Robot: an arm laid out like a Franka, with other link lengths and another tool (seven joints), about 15 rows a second.
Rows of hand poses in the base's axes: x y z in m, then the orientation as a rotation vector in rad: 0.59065, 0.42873, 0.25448, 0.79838, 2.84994, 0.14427; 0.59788, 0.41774, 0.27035, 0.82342, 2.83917, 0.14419; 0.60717, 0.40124, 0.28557, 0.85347, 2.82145, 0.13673; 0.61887, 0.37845, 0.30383, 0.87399, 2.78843, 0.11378; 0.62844, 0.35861, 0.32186, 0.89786, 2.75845, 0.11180; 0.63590, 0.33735, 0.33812, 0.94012, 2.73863, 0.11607; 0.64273, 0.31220, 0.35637, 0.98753, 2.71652, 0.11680; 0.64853, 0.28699, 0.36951, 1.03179, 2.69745, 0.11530; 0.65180, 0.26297, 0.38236, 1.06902, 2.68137, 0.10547; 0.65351, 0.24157, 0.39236, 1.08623, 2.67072, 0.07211; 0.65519, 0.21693, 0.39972, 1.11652, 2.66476, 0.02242; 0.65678, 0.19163, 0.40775, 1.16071, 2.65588, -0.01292; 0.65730, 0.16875, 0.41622, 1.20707, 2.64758, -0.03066; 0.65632, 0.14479, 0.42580, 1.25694, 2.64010, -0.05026; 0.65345, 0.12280, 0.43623, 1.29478, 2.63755, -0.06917; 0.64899, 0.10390, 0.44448, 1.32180, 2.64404, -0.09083; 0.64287, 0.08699, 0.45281, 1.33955, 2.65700, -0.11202
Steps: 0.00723, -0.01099, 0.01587, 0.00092, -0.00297, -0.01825; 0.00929, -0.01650, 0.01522, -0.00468, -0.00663, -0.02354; 0.01170, -0.02279, 0.01826, -0.01965, -0.02068, -0.02238; 0.00957, -0.01984, 0.01803, -0.00463, -0.02004, -0.02249; 0.00746, -0.02126, 0.01626, 0.00524, -0.00597, -0.03132; 0.00683, -0.02515, 0.01825, 0.00354, -0.00506, -0.03552; 0.00580, -0.02521, 0.01314, 0.00257, -0.00217, -0.03297; 0.00327, -0.02402, 0.01285, -0.00320, 0.00048, -0.02850; 0.00171, -0.02140, 0.01000, -0.02088, 0.00413, -0.01663; 0.00168, -0.02464, 0.00736, -0.02677, 0.01716, -0.02489; 0.00159, -0.02530, 0.00803, -0.01506, 0.01647, -0.03301; 0.00052, -0.02288, 0.00847, -0.00300, 0.01361, -0.03256; -0.00098, -0.02396, 0.00958, -0.00261, 0.01675, -0.03442; -0.00287, -0.02199, 0.01043, -0.00295, 0.01702, -0.02535; -0.00446, -0.01890, 0.00825, -0.00353, 0.02179, -0.01621; -0.00612, -0.01691, 0.00833, -0.00277, 0.02374, -0.00861
